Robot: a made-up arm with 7 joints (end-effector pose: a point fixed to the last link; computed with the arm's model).
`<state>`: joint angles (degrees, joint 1 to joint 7).
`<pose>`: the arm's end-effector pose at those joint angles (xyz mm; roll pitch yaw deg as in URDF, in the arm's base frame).
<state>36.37 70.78 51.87 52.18 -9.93 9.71 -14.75</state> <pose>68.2 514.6 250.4 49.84 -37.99 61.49</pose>
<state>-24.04 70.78 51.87 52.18 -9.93 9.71 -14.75</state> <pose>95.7 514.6 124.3 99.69 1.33 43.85</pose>
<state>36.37 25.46 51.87 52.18 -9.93 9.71 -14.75</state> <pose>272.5 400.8 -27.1 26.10 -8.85 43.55</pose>
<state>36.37 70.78 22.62 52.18 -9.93 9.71 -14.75</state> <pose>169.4 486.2 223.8 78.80 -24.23 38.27</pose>
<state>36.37 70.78 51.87 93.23 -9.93 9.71 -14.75</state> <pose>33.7 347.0 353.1 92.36 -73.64 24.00</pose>
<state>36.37 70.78 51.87 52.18 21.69 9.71 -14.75</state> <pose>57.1 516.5 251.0 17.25 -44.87 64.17</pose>
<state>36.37 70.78 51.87 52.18 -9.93 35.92 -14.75</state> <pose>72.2 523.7 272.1 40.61 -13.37 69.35</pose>
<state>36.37 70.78 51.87 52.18 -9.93 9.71 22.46</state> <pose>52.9 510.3 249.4 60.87 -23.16 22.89</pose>
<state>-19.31 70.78 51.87 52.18 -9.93 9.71 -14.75</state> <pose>98.6 514.6 134.5 96.41 -2.08 43.87</pose>
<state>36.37 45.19 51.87 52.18 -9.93 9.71 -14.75</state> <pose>190.6 484.1 84.2 37.05 -20.67 52.51</pose>
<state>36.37 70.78 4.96 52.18 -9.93 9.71 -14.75</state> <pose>217.9 465.2 184.6 91.58 -12.26 29.51</pose>
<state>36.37 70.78 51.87 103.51 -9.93 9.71 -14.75</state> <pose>23.4 297.2 357.8 131.65 -76.77 -14.12</pose>
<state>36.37 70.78 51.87 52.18 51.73 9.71 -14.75</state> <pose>48.3 521.2 247.2 -17.65 -49.26 71.84</pose>
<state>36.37 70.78 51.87 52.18 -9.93 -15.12 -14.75</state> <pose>65.1 515.8 228.0 69.49 -59.08 42.89</pose>
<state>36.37 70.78 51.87 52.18 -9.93 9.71 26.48</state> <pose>51.2 510.3 249.6 61.29 -21.27 19.20</pose>
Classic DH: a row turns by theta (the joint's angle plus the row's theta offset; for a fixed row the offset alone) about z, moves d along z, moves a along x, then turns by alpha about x. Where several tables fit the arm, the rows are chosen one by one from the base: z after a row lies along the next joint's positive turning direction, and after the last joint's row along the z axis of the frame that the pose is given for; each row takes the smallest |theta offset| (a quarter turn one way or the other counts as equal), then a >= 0, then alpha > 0; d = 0 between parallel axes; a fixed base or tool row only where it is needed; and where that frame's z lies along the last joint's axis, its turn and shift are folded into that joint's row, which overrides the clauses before.
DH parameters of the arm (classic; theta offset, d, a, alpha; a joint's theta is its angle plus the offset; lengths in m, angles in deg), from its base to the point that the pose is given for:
base (fixed): 0 0.1637 -0.0263 90
joint 1: -90 -0.045 0.0222 -90
joint 2: 90 -0.0048 0.0195 -90
joint 3: 90 -0.2638 0.0153 -90
joint 4: 0 -0.0073 0.011 90
joint 5: 0 -0.3202 0.0184 90
joint 6: 90 0.0135 0.0235 90
joint 7: 48.64 0.0027 0.0056 145.19
tool (fixed): -154.86 0.0425 0 0

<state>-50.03 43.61 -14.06 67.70 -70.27 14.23 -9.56</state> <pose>-132.9 264.7 -228.1 -120.48 77.44 98.77</pose>
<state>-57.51 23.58 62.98 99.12 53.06 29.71 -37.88</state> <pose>-49.7 387.0 24.4 44.56 20.38 60.59</pose>
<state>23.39 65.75 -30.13 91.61 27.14 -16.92 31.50</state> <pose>262.5 259.9 52.9 61.40 16.29 -79.53</pose>
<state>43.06 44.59 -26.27 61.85 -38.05 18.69 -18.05</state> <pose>382.4 252.4 33.4 117.45 3.99 7.16</pose>
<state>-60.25 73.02 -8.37 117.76 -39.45 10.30 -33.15</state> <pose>15.0 160.6 -82.0 102.53 42.53 -49.76</pose>
